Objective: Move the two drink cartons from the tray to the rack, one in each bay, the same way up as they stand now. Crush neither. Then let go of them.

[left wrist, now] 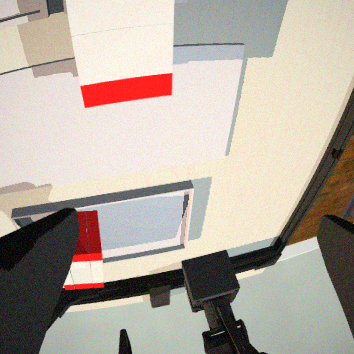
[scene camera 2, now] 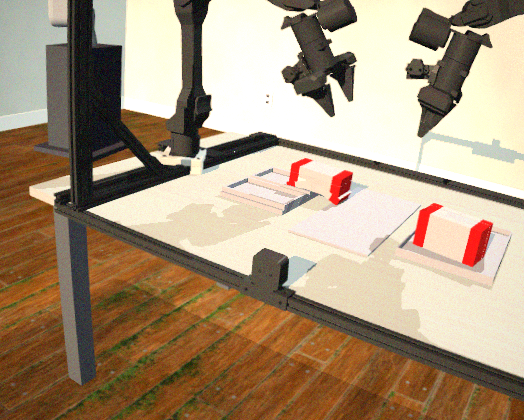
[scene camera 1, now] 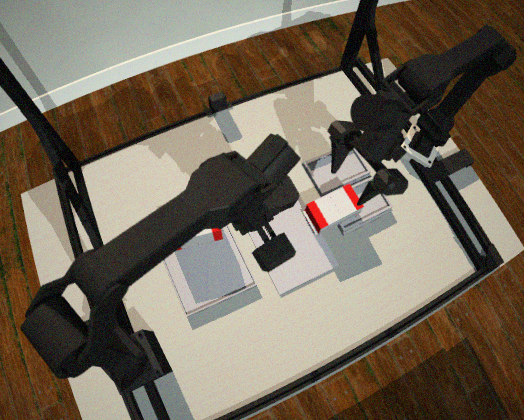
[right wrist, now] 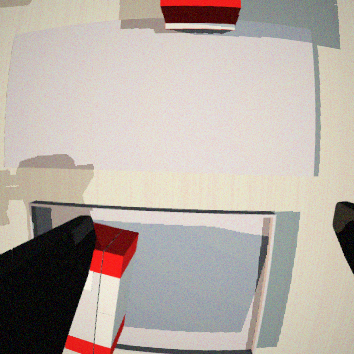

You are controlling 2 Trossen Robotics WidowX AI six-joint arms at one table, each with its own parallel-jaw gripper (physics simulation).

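Frame: origin at the left arm's base, x ahead, y left, z up, level; millimetres.
Seen in the pictures: left gripper, fingertip midpoint: (left wrist: 203, 225) (scene camera 2: 342, 108) (scene camera 1: 345, 188); right gripper, fingertip midpoint: (left wrist: 170, 318) (scene camera 2: 423, 133) (scene camera 1: 260, 225) (right wrist: 218, 222); left arm's base at its link origin: (scene camera 2: 183, 153) (scene camera 1: 421, 144); right arm's base at its link origin: (left wrist: 214, 301) (scene camera 1: 131, 362).
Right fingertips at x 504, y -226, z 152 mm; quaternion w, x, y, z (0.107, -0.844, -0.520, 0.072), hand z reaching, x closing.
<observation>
Offsets run from my right fingertips to a thing's top centre. "spot": to the spot under its first point. Level surfaces: height alone.
One white carton with red end bands @[dx +44, dy -147, dz -114 mm] (scene camera 1: 217, 234) (scene camera 2: 445, 237) (left wrist: 87, 265) (right wrist: 107, 290) stands on a long narrow side in the shallow tray @[dx +77, dy -111, dz -172 mm] (scene camera 1: 221, 299) (scene camera 2: 440, 267). A second such carton @[spot: dx -166, dy +99, dz -123 mm] (scene camera 1: 332, 209) (scene camera 2: 320, 177) (left wrist: 122, 50) is at the two-bay rack @[dx -274, dy +102, dz -168 mm] (scene camera 1: 313, 179) (scene camera 2: 255, 201), over the bay farther back in scene camera 2, one end extending past the rack toward a flat board. Its underside is hidden. My left gripper (scene camera 1: 346, 187) (scene camera 2: 342, 107) (left wrist: 203, 225) is open, high above that second carton. My right gripper (scene camera 2: 421, 135) (right wrist: 218, 222) is open, high above the tray side.
The thin flat board @[dz -184 mm] (scene camera 1: 300, 270) (scene camera 2: 350, 220) (left wrist: 150, 130) (right wrist: 160, 100) lies between tray and rack. A small black block @[spot: dx -283, dy -312, dz -140 mm] (scene camera 1: 218, 101) (scene camera 2: 270, 270) is fixed at the table's edge. Dark rails and posts border the table. The other rack bay holds no carton.
</observation>
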